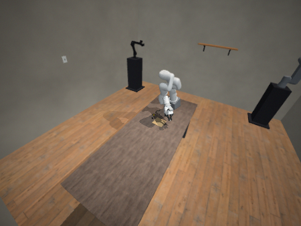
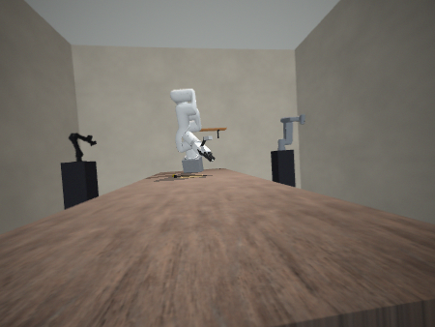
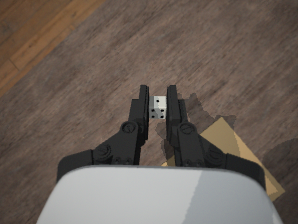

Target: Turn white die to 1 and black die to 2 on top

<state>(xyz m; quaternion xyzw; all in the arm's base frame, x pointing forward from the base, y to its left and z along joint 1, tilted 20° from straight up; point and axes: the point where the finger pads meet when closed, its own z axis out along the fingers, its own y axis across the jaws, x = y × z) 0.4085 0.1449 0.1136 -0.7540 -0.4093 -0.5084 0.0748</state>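
My hand is 130 mm to the left of the tan mat and 110 mm above it. Also, from my hand: small yellow die: 90 mm behind, 260 mm to the right, 110 mm below; white die: 10 mm below; black die: 20 mm behind, 240 mm to the right, 110 mm below.
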